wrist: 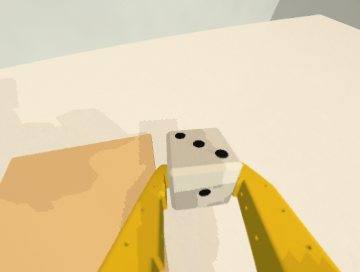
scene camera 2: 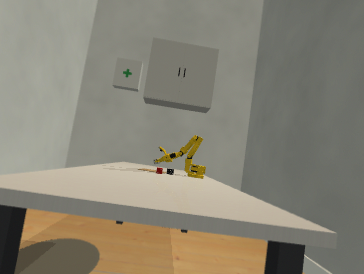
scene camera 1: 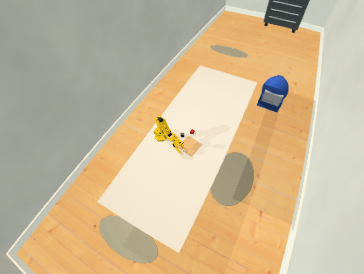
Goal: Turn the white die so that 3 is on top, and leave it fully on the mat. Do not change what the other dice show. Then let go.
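Frame: origin at the arm's base, x back, y right, z up, level; millimetres.
Where they show: hand, its tool point: (wrist: 169,172) (scene camera 2: 155,161) (scene camera 1: 184,150); arm's base, origin of its link: (scene camera 2: 192,176) (scene camera 1: 163,137).
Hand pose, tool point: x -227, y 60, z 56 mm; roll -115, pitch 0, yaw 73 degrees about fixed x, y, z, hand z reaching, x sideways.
Observation:
Things, the pixels of their top centre, and the offset from my tool point. Level surfaces: height alone.
- white die, centre of its top: (wrist: 203,151) dx +3, dy +15, dz +20 mm
- orange mat, centre of its top: (wrist: 69,224) (scene camera 1: 189,145) dx -7, dy -83, dz -52 mm
- red die, centre of its top: (scene camera 2: 159,167) (scene camera 1: 192,130) dx +32, dy -206, dz -25 mm
- black die, centre of its top: (scene camera 2: 170,168) (scene camera 1: 182,133) dx +91, dy -142, dz -25 mm
- pale table top, height of its surface: dz -56 mm
The white die (wrist: 198,152) is held between the two yellow jaws in the wrist view, three pips on its upper face and one pip on the face toward the camera. My gripper (wrist: 203,176) (scene camera 1: 181,150) (scene camera 2: 156,161) is shut on it and holds it above the table, beside the mat's edge in the wrist view. The orange mat (wrist: 65,205) (scene camera 1: 194,145) lies flat, left of the die in the wrist view. A red die (scene camera 1: 192,131) (scene camera 2: 159,171) and a black die (scene camera 1: 182,135) (scene camera 2: 170,171) stand on the table near the mat; their pips are too small to read.
The pale table top (scene camera 1: 150,185) (scene camera 2: 165,195) (wrist: 285,100) carries the arm and the dice. Arm shadows fall across the mat and table. A blue chair (scene camera 1: 274,92) stands beyond the table's right edge in scene camera 1. A wall cabinet (scene camera 2: 182,72) hangs behind the arm in scene camera 2.

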